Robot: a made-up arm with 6 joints. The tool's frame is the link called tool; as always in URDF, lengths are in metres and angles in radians. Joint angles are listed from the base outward. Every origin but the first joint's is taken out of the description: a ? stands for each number. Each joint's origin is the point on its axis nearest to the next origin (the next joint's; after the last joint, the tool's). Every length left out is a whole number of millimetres.
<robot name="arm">
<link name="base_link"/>
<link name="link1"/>
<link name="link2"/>
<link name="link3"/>
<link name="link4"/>
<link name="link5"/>
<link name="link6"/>
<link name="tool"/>
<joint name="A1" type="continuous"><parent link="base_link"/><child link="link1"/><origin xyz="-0.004 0.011 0.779"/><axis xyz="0 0 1"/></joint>
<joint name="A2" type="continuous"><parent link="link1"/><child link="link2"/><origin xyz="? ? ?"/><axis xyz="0 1 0"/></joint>
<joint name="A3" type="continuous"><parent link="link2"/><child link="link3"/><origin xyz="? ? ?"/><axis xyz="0 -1 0"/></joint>
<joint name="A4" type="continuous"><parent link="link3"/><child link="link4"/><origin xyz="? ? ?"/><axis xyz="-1 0 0"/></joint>
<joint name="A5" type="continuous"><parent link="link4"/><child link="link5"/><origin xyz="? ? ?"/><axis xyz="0 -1 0"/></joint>
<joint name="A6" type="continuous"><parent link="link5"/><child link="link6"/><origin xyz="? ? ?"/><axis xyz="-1 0 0"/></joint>
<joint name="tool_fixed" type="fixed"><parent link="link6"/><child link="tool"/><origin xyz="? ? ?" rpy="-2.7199 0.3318 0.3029"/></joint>
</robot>
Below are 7 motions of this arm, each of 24 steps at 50 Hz.
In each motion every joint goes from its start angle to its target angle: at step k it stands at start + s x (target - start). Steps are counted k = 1, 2, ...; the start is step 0. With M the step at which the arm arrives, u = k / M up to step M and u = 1 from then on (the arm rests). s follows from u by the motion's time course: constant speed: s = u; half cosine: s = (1 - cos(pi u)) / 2; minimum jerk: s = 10 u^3 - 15 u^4 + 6 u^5.
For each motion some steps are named. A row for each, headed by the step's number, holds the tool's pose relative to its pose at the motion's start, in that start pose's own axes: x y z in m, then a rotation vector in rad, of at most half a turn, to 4 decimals.
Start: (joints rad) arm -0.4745 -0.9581 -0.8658 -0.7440 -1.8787 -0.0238
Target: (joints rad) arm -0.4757 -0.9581 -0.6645 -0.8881 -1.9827 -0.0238
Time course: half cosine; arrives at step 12
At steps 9, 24:
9: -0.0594 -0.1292 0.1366 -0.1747 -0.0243 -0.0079
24: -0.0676 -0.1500 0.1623 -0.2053 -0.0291 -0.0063

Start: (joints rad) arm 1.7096 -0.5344 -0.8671 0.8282 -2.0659 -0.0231
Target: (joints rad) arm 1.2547 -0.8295 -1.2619 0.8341 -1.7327 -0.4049
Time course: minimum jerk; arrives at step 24
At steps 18, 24:
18: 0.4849 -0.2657 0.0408 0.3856 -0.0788 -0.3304
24: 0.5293 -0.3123 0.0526 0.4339 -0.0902 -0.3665

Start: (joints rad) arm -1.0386 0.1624 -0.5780 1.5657 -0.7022 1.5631
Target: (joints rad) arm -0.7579 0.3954 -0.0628 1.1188 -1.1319 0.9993
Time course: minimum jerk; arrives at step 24
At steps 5, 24:
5: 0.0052 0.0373 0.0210 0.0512 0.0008 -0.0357
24: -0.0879 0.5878 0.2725 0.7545 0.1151 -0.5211

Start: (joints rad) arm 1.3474 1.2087 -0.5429 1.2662 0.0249 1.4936
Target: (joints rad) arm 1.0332 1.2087 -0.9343 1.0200 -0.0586 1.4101
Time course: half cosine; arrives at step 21
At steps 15, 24:
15: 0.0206 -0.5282 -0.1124 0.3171 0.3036 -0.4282
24: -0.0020 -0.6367 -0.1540 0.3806 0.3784 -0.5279

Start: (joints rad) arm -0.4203 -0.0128 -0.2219 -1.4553 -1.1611 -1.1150
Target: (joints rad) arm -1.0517 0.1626 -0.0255 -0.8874 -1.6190 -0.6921
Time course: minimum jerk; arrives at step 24
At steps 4, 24:
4: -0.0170 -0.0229 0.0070 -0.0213 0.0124 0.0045
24: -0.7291 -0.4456 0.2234 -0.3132 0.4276 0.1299

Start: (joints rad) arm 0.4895 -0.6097 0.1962 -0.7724 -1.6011 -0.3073
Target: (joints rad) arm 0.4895 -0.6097 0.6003 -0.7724 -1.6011 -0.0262
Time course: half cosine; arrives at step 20
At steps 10, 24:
10: -0.0908 -0.1408 0.1775 -0.3036 0.0770 0.0454
24: -0.1665 -0.2452 0.3839 -0.6010 0.1670 0.1056

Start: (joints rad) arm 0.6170 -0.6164 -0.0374 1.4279 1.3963 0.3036
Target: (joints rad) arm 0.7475 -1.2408 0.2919 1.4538 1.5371 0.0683
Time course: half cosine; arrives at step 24
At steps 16, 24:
16: -0.7561 0.3739 -0.9274 -0.4606 0.1978 0.3125
24: -1.0761 0.3309 -1.2444 -0.6215 0.2440 0.4072

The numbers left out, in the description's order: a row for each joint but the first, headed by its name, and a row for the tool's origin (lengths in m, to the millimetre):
A2: -0.021 0.008 0.000
A3: -0.001 0.000 1.695
A4: 1.186 0.000 0.022
A5: 0.000 -0.143 -0.007
A6: 0.000 0.000 0.028
tool: 0.000 0.018 -0.008

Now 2 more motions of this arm.
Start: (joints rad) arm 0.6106 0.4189 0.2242 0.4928 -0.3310 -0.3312
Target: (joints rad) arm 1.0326 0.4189 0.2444 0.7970 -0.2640 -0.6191
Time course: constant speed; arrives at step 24
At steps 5, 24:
5: 0.0081 -0.1666 0.0314 -0.0673 0.0082 -0.0501
24: -0.0520 -0.7696 0.2567 -0.3179 0.0352 -0.2723

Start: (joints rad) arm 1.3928 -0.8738 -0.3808 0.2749 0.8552 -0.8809
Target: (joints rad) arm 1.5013 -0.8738 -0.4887 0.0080 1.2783 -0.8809
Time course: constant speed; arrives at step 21
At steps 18, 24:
18: -0.1016 0.0787 0.0866 0.0767 0.2840 -0.2744
24: -0.1180 0.0901 0.1029 0.0837 0.3367 -0.3118

